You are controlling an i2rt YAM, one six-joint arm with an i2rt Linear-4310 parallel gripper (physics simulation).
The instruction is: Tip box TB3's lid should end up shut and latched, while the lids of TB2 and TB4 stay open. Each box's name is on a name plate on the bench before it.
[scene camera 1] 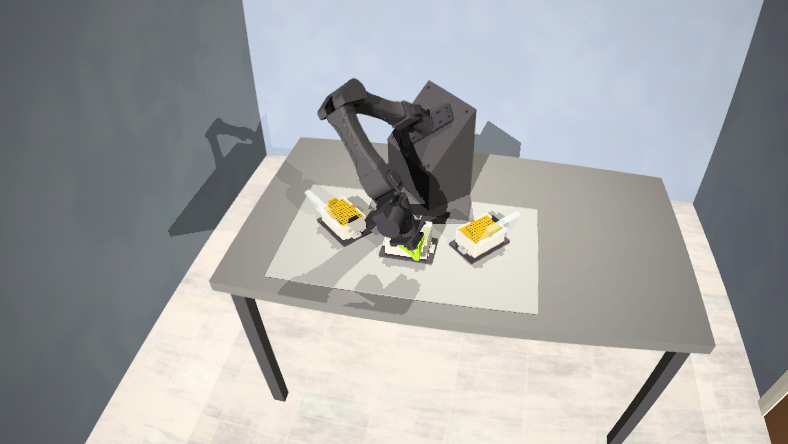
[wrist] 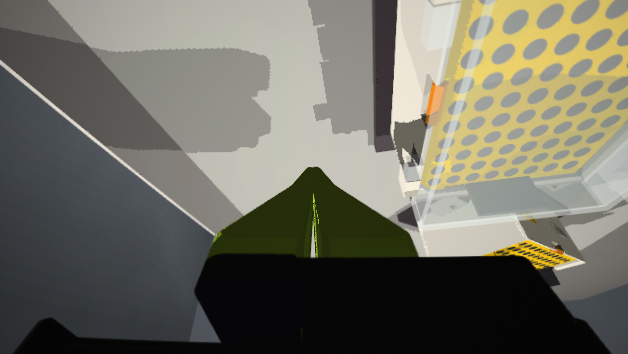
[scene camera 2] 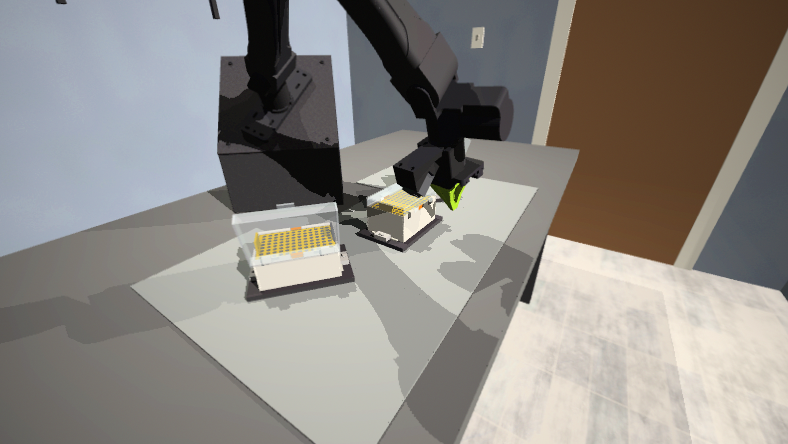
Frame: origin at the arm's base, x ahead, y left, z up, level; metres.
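Where they show: gripper, between the fingertips: [scene camera 1: 417, 259] [wrist: 313, 177] [scene camera 2: 454, 208]; arm's base, origin of its link: [scene camera 1: 427, 126] [scene camera 2: 277, 103].
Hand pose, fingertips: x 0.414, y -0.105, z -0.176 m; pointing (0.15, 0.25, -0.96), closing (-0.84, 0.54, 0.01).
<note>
Each offset is from my fingertips to the centre of the thing. "pt": to the spot under its first point. Level surfaces: height alone.
The middle tip box {dx -0.112, dy -0.003, dz -0.011 m} [scene camera 1: 392, 252] [scene camera 2: 390, 227] has its clear lid {pt dx -0.095, dy +0.052, dz +0.028 m} [scene camera 1: 429, 227] [scene camera 2: 379, 194] [wrist: 510, 196] lowered over the yellow rack; whether it is latched cannot be told. My gripper [scene camera 1: 417, 258] [scene camera 2: 453, 207] [wrist: 313, 177] is shut and empty. Its green fingertips are low, close by the middle box's front, with a gap between them and the box in the wrist view. The left box [scene camera 1: 346, 228] [wrist: 467, 241] has its lid {pt dx -0.192, dy -0.267, dz +0.092 m} [scene camera 1: 314, 200] open. The right box [scene camera 1: 485, 246] [scene camera 2: 300, 271] has its lid [scene camera 1: 508, 222] [scene camera 2: 315, 214] tipped up and open. No name plate is readable.
The boxes stand on dark bases on a pale mat {dz -0.049 m} [scene camera 1: 485, 292] [scene camera 2: 308, 352] on the grey bench {dz -0.053 m} [scene camera 1: 601, 264] [scene camera 2: 71, 380]. The dark robot pedestal [scene camera 1: 454, 159] [scene camera 2: 278, 179] stands behind the boxes. The left box is largely hidden by the arm in scene camera 2.
</note>
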